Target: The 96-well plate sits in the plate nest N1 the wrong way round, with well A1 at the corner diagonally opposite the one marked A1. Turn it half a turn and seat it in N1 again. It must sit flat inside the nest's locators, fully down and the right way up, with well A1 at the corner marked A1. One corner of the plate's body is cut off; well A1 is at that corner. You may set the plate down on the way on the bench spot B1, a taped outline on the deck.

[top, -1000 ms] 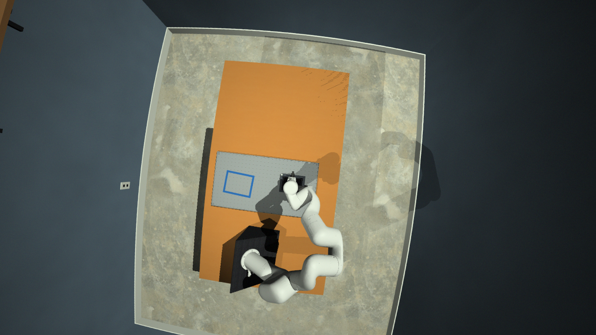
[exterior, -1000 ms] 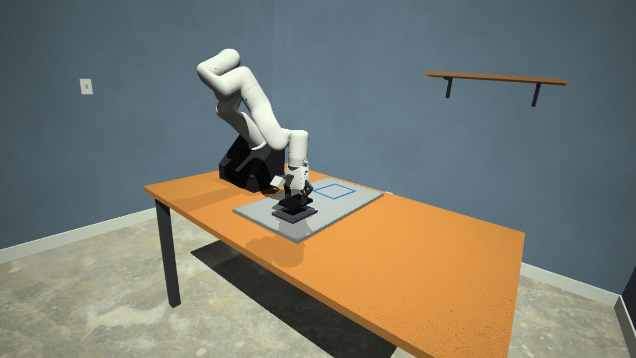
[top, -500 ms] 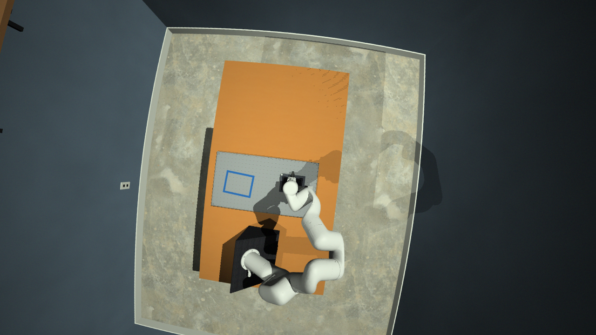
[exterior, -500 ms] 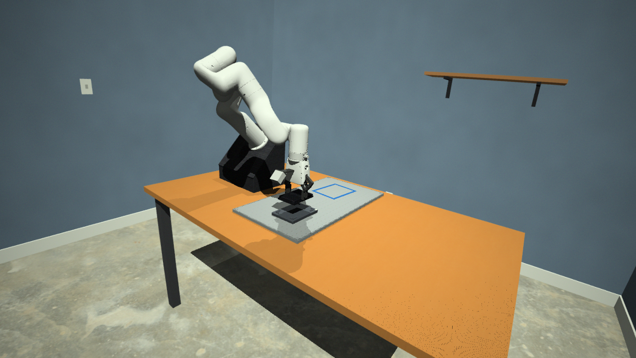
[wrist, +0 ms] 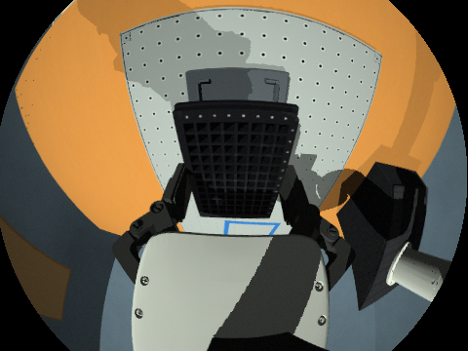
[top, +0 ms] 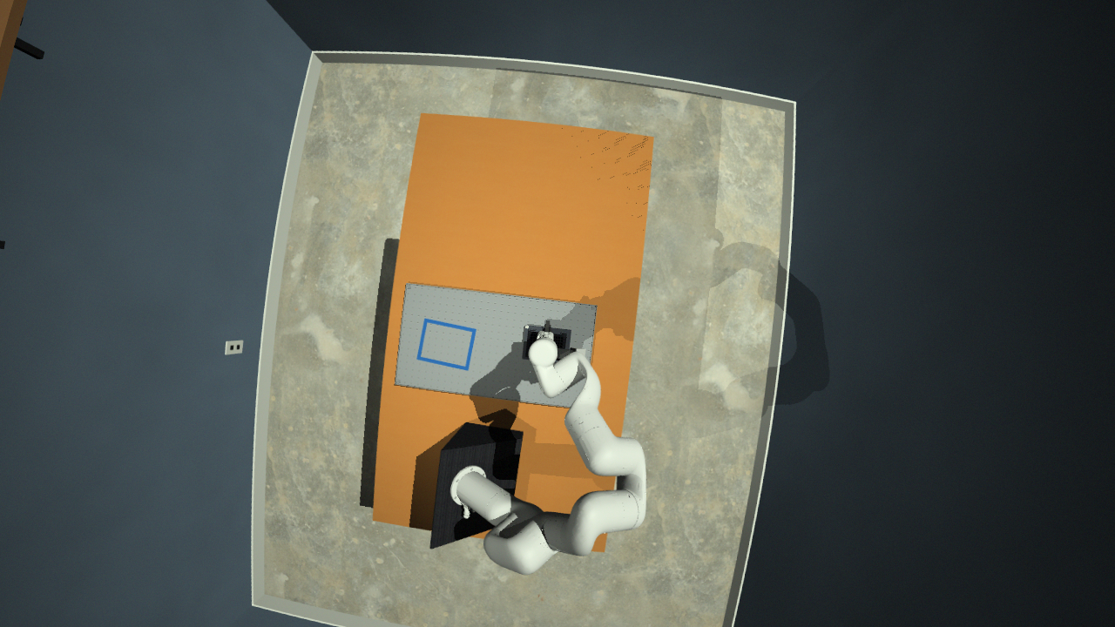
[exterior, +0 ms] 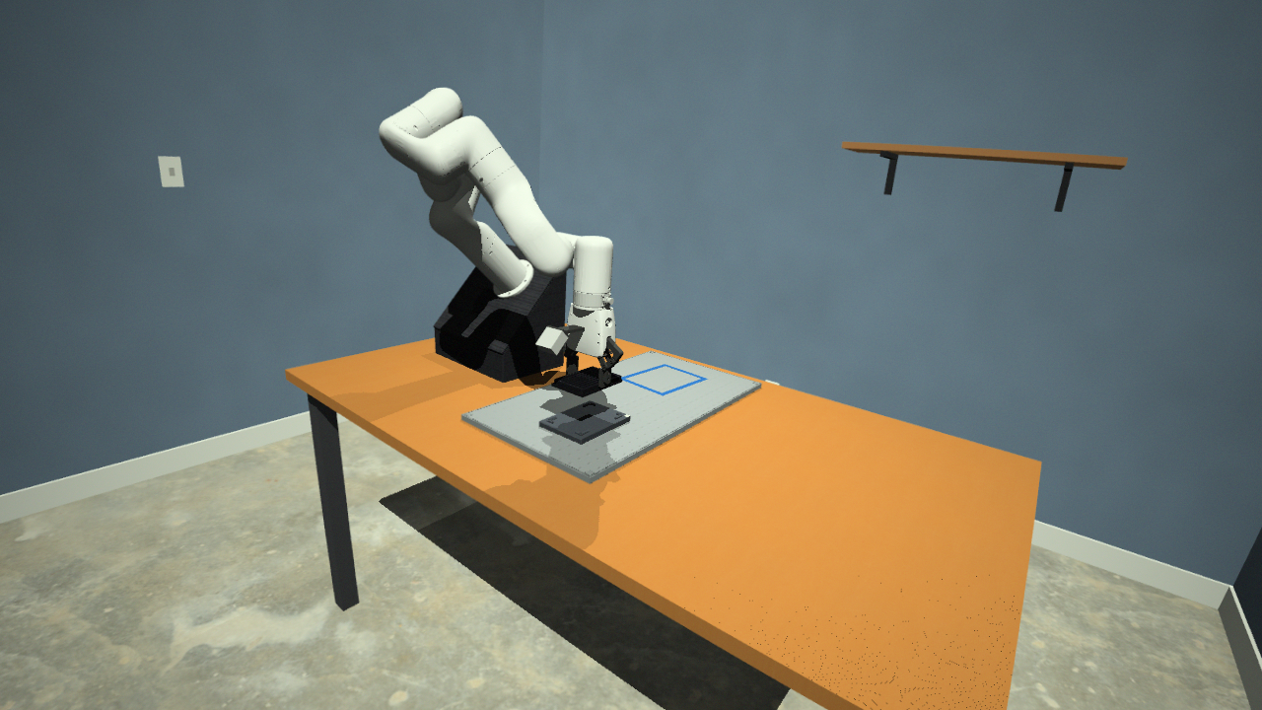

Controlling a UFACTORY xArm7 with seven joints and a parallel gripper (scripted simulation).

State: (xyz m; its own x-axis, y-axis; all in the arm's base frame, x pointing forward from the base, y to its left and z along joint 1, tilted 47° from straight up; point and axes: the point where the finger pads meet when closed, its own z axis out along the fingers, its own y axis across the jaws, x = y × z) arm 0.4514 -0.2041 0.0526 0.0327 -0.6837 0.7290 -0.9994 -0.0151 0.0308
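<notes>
Now: hand 10 cm above the dark plate nest N1. Also, from my hand: black 96-well plate (1 cm below); white A1 mark (10 cm below, 8 cm to the left, 5 cm ahead).
</notes>
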